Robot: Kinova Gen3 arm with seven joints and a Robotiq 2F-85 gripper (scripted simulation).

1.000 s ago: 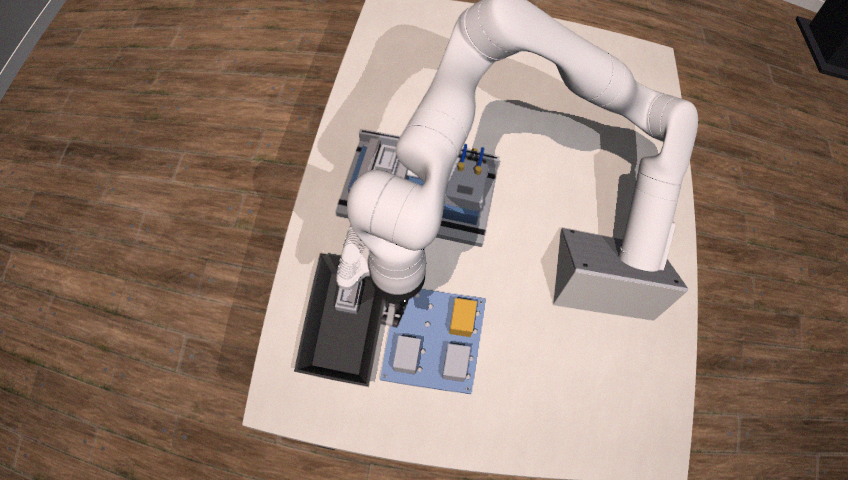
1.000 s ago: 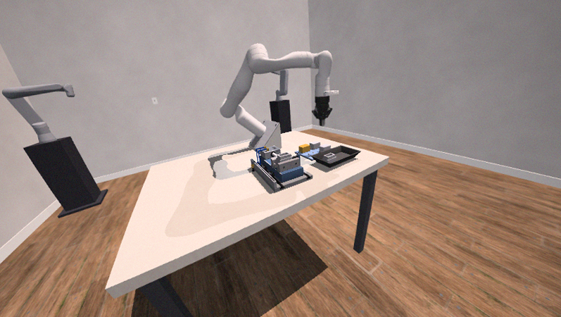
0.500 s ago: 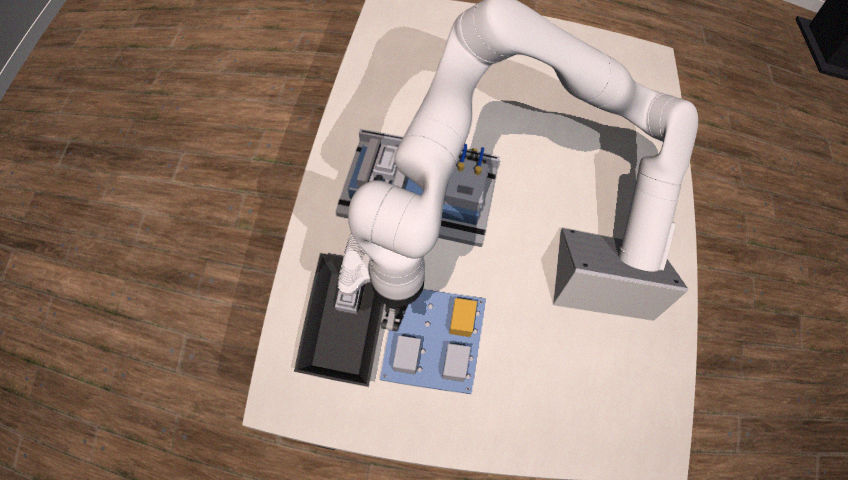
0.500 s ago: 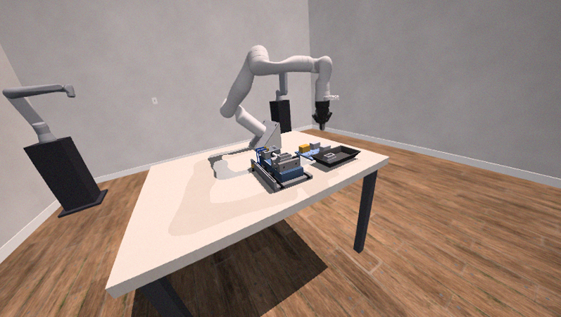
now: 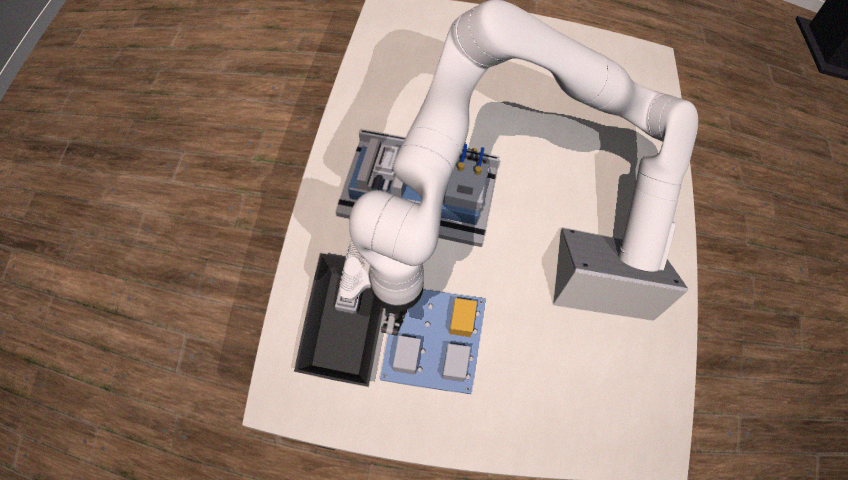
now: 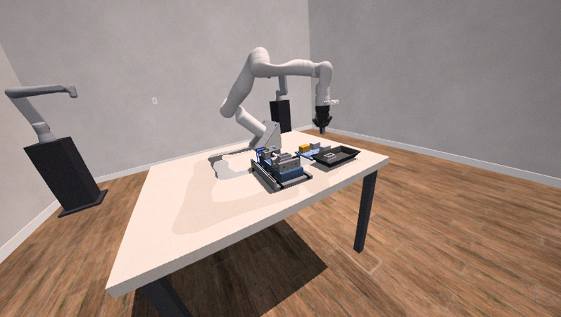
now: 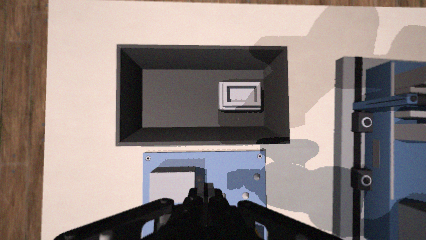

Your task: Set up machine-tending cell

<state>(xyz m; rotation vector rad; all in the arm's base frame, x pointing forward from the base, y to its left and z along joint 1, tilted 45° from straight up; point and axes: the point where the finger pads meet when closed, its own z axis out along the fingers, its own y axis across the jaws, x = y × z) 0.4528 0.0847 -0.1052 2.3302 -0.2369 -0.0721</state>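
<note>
Now: the white rod 300 mm to the right of my hand, 70 mm below it and 30 mm behind it. From my hand the other things lie so: hose block: 290 mm to the right, 110 mm behind, 70 mm below; then blue vise: 300 mm to the right, 110 mm below, 10 mm behind; then brass blank: 120 mm below, 110 mm behind, 30 mm to the right.
</note>
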